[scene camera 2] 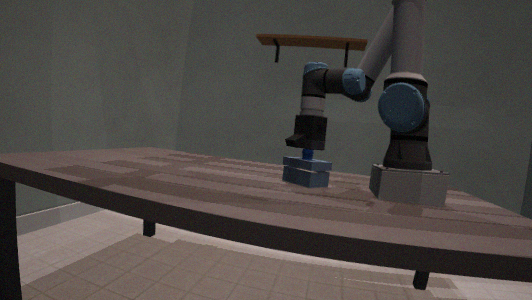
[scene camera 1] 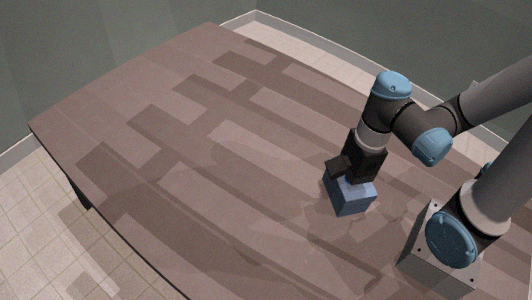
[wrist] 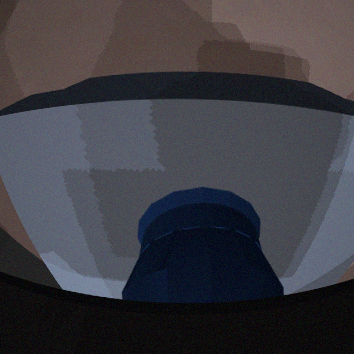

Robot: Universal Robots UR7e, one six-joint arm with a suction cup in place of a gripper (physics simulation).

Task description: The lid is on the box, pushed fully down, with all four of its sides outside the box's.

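The blue-grey lid is level on top of the blue-grey box, roughly lined up with it. My gripper's blue suction cup is on the lid's top and holds it. In scene camera 2 the lid's lower edge stands out a little past the box at the right, and much of the box's wall shows below it. Whether the box's rim is inside all four lid sides cannot be told. The lid hides the box's inside; the box does not show in the wrist view.
The box stands on the brown plank-patterned table. The arm's grey base block stands to the right of the box. A wooden wall shelf is behind and above the arm.
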